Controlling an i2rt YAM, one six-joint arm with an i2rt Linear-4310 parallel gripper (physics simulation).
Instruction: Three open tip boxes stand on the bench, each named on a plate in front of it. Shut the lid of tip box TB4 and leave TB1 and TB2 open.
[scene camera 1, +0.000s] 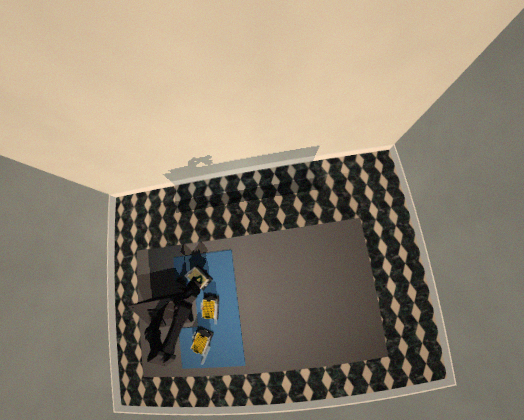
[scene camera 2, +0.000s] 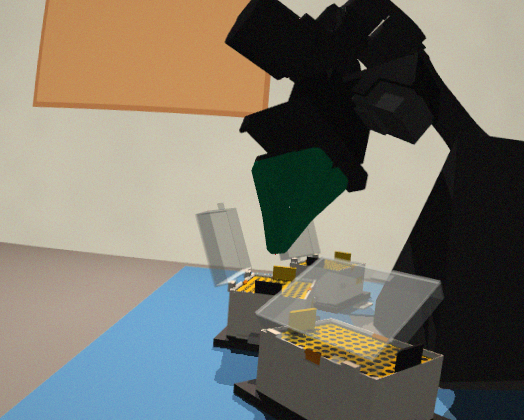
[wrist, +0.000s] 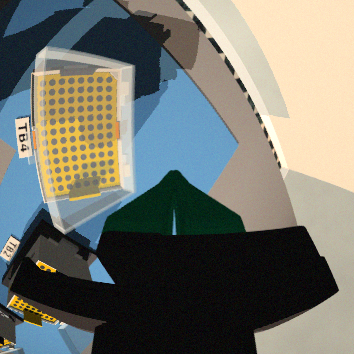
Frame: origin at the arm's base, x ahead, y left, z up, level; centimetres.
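Where they show: gripper, fingertip midpoint: (scene camera 1: 201, 275) (scene camera 2: 276, 252) (wrist: 173, 177); arm's base at its link origin: (scene camera 1: 157, 317).
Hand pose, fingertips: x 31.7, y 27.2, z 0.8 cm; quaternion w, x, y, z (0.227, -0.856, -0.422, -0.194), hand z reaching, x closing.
Things, the pixels of their top centre, and the offset from my fingertips. "spot": a spot on its surface instead. Level surfaces: height alone.
- third box at a spot on its surface: (scene camera 2: 345, 285) spot: dx -5.4, dy -2.7, dz -2.5 cm
- raised lid at a spot on its surface: (scene camera 2: 302, 245) spot: dx +0.0, dy -49.7, dz -5.1 cm
- blue mat at its surface level: dz -13.1 cm
- grey-brown bench at its surface level: dz -13.4 cm
- TB4 at its top centre: (wrist: 94, 140) (scene camera 2: 351, 268) (scene camera 1: 193, 278) dx -5.6, dy -1.7, dz -0.9 cm
Tip box TB4 (scene camera 1: 204, 273) (scene camera 2: 310, 385) (wrist: 80, 135) holds a yellow rack. Its clear lid (scene camera 2: 400, 295) (wrist: 127, 150) leans over the rack, tilted up and partly open. TB2 (scene camera 1: 209, 307) (scene camera 2: 245, 315) (wrist: 65, 255) has its lid (scene camera 2: 220, 245) standing open. The third box (scene camera 1: 201, 342) (scene camera 2: 345, 285) has a raised lid (scene camera 2: 302, 245); its plate is unreadable. My gripper (scene camera 1: 199, 281) (scene camera 2: 276, 250) (wrist: 173, 177) is shut and empty, with green fingertips. It is above bench height near TB4; in the wrist view its tips are apart from the lid's right edge.
The boxes stand in a row on a blue mat (scene camera 1: 227, 310) (scene camera 2: 125, 350) on the grey-brown bench (scene camera 1: 310, 300). The plates of TB4 (wrist: 23, 137) and TB2 (wrist: 10, 248) show in the wrist view. The black arm (scene camera 2: 465, 250) rises beside the boxes.
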